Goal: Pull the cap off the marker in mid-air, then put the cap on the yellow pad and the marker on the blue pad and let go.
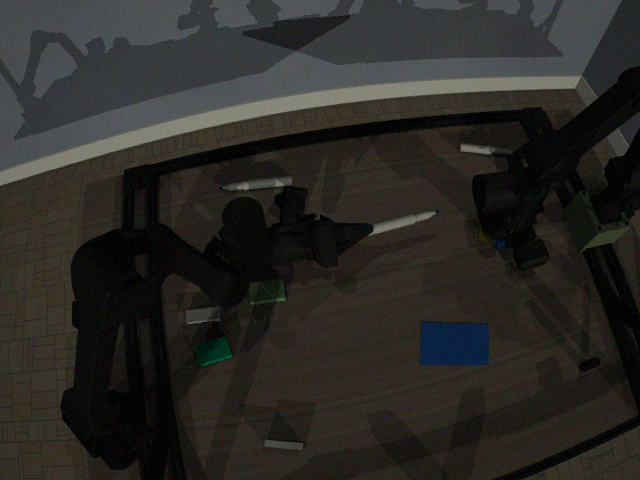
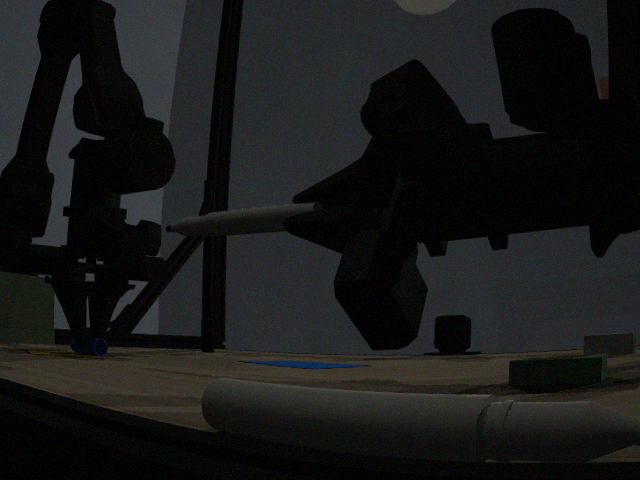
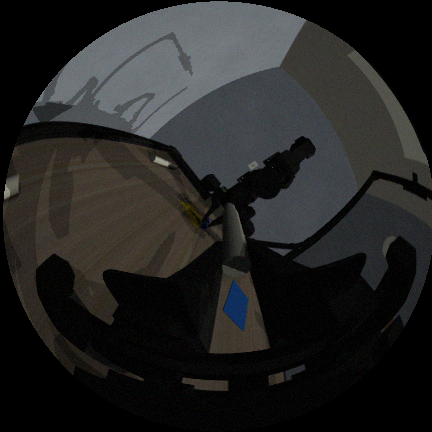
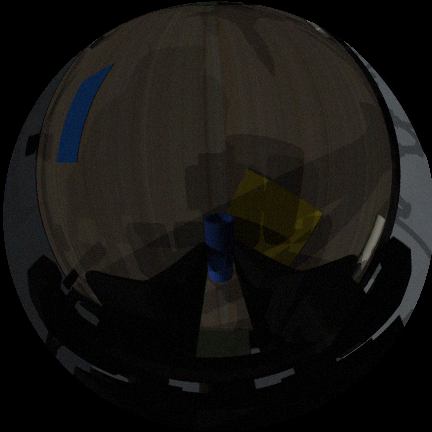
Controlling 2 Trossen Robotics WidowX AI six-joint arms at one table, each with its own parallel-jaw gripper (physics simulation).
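Pixels of known places: left gripper, between the fingertips: [image 1: 371,227] [image 2: 290,214] [image 3: 234,245]; right gripper, between the fingertips: [image 1: 504,241] [image 2: 89,347] [image 3: 204,223] [image 4: 219,246]; left arm's base, origin of its link: [image 1: 111,429]; right arm's base, origin of its link: [image 1: 605,208] [image 2: 11,275].
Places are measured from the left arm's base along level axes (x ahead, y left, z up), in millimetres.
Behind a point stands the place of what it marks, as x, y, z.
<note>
The uncapped white marker [image 1: 403,222] {569, -130, 66} [image 2: 242,219] {564, -109, 59} [image 3: 234,235] {537, -94, 64} is held in mid-air, nearly level, its blue tip pointing away from my left gripper [image 1: 371,228] {531, -96, 60} [image 2: 289,210] {531, -96, 60} [image 3: 234,245] {531, -96, 60}, which is shut on its rear end. The blue cap [image 1: 499,242] {716, -278, -35} [image 2: 97,346] {724, -289, -44} [image 3: 204,223] {741, -297, -51} [image 4: 219,250] {730, -283, -35} lies on its side between the fingertips of my right gripper [image 2: 88,338] {733, -286, -46} [image 4: 219,246] {733, -286, -46}, which is shut on it at table level. The cap is at the edge of the yellow pad [image 1: 484,235] {720, -245, -53} [image 2: 38,352] {773, -230, -53} [image 3: 191,212] {755, -247, -53} [image 4: 275,200] {734, -236, -53}. The blue pad [image 1: 454,343] {507, -317, -53} [image 2: 305,364] {504, -312, -53} [image 3: 236,305] {503, -308, -53} [image 4: 75,125] {533, -326, -53} lies flat on the table.
Another white marker [image 1: 263,183] {520, 142, -37} [image 2: 351,413] {527, 154, -40} lies near the table's back edge, and a white piece [image 1: 478,149] {884, -131, -37} [image 4: 371,242] {882, -132, -41} lies at the back right. Green blocks [image 1: 267,291] {370, -14, -39} [image 1: 213,351] {230, -20, -39} and white blocks [image 1: 202,315] {262, 41, -42} [image 1: 283,444] {192, -211, -32} lie at the left. A dark frame [image 1: 330,135] {691, 121, -35} edges the table.
</note>
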